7 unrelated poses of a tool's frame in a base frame.
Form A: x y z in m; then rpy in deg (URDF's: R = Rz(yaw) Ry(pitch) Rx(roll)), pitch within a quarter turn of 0, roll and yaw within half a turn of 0.
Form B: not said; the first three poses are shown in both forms.
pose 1, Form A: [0.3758, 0.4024, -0.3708, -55.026, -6.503, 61.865]
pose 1, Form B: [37.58, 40.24, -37.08, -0.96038, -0.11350, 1.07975]
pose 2, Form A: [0.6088, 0.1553, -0.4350, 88.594, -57.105, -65.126]
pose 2, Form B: [60.88, 15.53, -43.50, 1.54626, -0.99667, -1.13666]
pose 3, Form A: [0.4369, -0.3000, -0.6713, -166.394, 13.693, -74.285]
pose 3, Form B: [43.69, -30.00, -67.13, -2.90412, 0.23899, -1.29652]
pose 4, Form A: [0.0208, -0.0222, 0.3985, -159.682, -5.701, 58.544]
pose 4, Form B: [2.08, -2.22, 39.85, -2.78698, -0.09950, 1.02179]
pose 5, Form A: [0.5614, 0.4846, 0.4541, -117.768, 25.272, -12.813]
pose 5, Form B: [56.14, 48.46, 45.41, -2.05544, 0.44108, -0.22363]
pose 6, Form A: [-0.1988, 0.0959, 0.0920, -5.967, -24.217, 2.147]
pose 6, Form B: [-19.88, 9.59, 9.20, -0.10414, -0.42267, 0.03747]
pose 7, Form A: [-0.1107, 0.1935, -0.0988, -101.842, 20.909, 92.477]
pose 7, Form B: [-11.07, 19.35, -9.88, -1.77748, 0.36493, 1.61403]
